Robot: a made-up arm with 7 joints. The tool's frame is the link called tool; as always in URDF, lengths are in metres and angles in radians. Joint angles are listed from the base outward.
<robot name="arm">
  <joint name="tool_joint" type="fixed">
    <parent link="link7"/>
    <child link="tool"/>
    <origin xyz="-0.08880 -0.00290 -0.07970" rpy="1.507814 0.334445 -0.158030"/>
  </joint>
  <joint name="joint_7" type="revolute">
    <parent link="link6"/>
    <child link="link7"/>
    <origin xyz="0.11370 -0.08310 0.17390"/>
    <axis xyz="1 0 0"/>
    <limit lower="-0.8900" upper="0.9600"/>
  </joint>
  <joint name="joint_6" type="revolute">
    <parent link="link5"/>
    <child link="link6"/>
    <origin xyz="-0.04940 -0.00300 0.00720"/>
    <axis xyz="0 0 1"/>
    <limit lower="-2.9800" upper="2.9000"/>
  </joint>
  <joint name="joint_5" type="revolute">
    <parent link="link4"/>
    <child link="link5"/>
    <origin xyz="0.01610 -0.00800 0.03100"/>
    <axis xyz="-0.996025 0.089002 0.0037"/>
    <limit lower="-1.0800" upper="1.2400"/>
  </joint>
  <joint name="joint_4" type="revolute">
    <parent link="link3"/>
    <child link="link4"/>
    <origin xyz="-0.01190 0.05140 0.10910"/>
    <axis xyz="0 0 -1"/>
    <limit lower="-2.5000" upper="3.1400"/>
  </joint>
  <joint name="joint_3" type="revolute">
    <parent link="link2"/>
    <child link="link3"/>
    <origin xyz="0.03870 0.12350 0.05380"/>
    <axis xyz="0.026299 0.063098 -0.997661"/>
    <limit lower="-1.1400" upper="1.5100"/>
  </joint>
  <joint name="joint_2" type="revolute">
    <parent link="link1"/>
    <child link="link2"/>
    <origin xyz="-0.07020 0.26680 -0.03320"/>
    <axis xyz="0 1 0"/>
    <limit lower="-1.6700" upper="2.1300"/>
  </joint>
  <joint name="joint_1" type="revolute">
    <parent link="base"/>
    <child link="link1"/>
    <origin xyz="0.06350 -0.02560 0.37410"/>
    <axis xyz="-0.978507 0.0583 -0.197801"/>
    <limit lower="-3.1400" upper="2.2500"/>
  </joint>
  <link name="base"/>
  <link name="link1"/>
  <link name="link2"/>
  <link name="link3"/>
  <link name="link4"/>
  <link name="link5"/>
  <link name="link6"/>
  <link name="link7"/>
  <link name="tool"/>
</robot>
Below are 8 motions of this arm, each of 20 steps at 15 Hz.
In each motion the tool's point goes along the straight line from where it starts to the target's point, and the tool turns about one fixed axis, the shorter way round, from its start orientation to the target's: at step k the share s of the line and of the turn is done. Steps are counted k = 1, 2, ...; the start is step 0. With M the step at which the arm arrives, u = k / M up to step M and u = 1 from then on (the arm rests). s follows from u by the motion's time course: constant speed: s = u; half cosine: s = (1 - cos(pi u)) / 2; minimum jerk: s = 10 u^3 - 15 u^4 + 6 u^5.
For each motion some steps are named. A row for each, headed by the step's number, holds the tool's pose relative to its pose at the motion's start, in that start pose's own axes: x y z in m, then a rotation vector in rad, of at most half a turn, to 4 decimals.
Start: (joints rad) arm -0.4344 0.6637 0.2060 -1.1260 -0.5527 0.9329 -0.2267
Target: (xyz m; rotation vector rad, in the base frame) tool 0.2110 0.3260 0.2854 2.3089 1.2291 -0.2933
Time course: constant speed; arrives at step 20
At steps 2, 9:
2: -0.0202 -0.0227 0.0160 0.0359 -0.1237 0.0111
9: -0.0908 -0.1023 0.0721 0.1615 -0.5566 0.0502

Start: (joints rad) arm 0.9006 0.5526 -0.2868 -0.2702 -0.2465 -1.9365 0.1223
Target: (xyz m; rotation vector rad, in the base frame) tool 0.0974 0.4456 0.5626 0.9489 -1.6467 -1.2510
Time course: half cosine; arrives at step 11
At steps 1, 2, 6, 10, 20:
1: 0.0014 0.0048 0.0038 0.0114 0.0022 -0.0033
2: 0.0057 0.0189 0.0150 0.0449 0.0086 -0.0128
6: 0.0407 0.1357 0.1078 0.3228 0.0616 -0.0919
10: 0.0698 0.2327 0.1849 0.5538 0.1057 -0.1576
20: 0.0713 0.2375 0.1887 0.5652 0.1079 -0.1609

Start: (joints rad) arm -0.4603 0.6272 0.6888 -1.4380 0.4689 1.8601 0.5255
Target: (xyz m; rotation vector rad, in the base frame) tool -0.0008 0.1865 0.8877 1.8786 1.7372 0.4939
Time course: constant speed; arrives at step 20
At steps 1, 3, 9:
1: 0.0044 0.0018 -0.0113 0.0224 -0.0565 0.0470
3: 0.0132 0.0054 -0.0340 0.0672 -0.1695 0.1411
9: 0.0396 0.0162 -0.1021 0.2017 -0.5086 0.4233

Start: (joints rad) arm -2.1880 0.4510 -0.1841 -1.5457 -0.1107 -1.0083 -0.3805
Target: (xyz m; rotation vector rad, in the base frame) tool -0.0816 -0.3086 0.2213 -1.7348 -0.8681 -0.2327
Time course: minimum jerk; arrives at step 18
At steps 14, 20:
14: -0.3838 -0.2175 -0.0385 1.1376 -0.3779 0.3827
20: -0.4155 -0.2355 -0.0417 1.2317 -0.4091 0.4144

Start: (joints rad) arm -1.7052 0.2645 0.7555 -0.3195 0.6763 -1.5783 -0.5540
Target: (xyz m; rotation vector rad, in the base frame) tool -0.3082 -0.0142 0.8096 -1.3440 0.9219 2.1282
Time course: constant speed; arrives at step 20
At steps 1, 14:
1: -0.0062 -0.0197 -0.0083 0.0843 -0.0091 -0.0352
14: -0.0861 -0.2759 -0.1162 1.1803 -0.1279 -0.4930

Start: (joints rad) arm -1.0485 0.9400 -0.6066 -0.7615 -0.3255 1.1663 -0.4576
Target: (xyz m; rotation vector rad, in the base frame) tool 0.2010 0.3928 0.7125 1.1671 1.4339 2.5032
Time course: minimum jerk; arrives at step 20
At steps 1, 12, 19, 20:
1: -0.0002 -0.0002 0.0001 0.0001 -0.0001 -0.0007
12: -0.1134 -0.1160 0.0684 0.0363 -0.0815 -0.4069
19: -0.1659 -0.1698 0.1001 0.0531 -0.1193 -0.5955
20: -0.1661 -0.1700 0.1002 0.0532 -0.1194 -0.5961

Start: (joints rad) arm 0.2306 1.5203 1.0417 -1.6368 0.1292 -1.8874 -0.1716
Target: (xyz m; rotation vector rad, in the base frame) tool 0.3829 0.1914 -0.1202 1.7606 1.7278 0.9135
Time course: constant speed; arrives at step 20
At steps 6, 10, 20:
6: 0.0076 0.0505 -0.1241 0.0898 -0.7292 -0.4040
10: 0.0126 0.0841 -0.2068 0.1497 -1.2153 -0.6733
20: 0.0252 0.1682 -0.4137 0.2994 -2.4307 -1.3466

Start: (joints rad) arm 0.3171 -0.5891 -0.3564 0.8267 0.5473 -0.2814 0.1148
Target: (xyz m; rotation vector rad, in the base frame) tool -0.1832 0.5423 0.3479 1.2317 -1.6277 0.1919
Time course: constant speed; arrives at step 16
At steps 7, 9, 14, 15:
7: -0.0481 -0.0265 -0.0217 0.2833 -0.0813 0.2393
9: -0.0618 -0.0341 -0.0280 0.3642 -0.1045 0.3077
14: -0.0962 -0.0530 -0.0435 0.5665 -0.1626 0.4787
15: -0.1030 -0.0568 -0.0466 0.6070 -0.1742 0.5129

